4 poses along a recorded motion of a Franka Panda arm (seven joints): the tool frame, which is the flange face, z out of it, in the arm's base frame.
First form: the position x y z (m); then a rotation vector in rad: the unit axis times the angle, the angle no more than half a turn.
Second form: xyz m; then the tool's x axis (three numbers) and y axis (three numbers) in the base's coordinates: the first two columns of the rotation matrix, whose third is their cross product. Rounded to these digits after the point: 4 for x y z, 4 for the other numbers.
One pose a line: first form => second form
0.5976 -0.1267 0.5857 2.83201 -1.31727 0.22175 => 0.5976 -0.1267 0.5857 0.6360 -0.7602 0.1325 -0.7617 -0.6460 -0.0502
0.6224 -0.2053 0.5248 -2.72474 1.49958 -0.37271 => 0.6224 -0.2053 0.5248 0.5133 -0.8339 0.2026 -0.8317 -0.5416 -0.1219
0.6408 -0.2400 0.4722 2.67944 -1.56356 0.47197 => 0.6408 -0.2400 0.4722 0.4582 -0.8504 0.2587 -0.8515 -0.5034 -0.1468
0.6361 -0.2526 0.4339 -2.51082 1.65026 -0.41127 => 0.6361 -0.2526 0.4339 0.3728 -0.9132 0.1647 -0.8837 -0.4036 -0.2372
